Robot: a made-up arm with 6 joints.
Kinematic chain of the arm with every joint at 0, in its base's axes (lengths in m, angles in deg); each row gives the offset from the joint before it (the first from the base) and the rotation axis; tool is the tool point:
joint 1: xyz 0 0 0.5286 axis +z
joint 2: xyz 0.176 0 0 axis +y
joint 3: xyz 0 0 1.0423 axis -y
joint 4: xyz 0 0 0.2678 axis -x
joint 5: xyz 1.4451 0 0 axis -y
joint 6: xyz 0.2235 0 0 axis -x
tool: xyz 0 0 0
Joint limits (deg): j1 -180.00..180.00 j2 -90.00..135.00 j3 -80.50..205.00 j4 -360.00..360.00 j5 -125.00..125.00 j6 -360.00..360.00
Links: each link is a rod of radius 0.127 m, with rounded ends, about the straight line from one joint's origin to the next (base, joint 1, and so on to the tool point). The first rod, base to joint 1, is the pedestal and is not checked.
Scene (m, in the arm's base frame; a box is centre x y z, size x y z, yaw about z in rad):
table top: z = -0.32
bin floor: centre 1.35 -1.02 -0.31 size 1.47 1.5 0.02 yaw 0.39
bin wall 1: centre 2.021 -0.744 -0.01 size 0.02 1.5 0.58 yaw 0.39
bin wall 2: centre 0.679 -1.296 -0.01 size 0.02 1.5 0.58 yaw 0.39
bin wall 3: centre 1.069 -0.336 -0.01 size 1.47 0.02 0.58 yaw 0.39
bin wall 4: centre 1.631 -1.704 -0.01 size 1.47 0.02 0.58 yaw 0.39
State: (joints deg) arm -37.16 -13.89 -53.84 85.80 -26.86 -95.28
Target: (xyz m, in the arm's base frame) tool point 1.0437 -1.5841 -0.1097
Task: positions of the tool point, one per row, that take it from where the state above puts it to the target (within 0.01 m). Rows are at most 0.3 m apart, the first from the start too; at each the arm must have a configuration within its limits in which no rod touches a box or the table.
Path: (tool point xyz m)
1: 1.0726 -1.0460 0.5984
2: 1.1076 -1.1976 0.4738
3: 1.1164 -1.3445 0.3118
4: 1.0957 -1.4765 0.1154
5: 1.0436 -1.5841 -0.1098

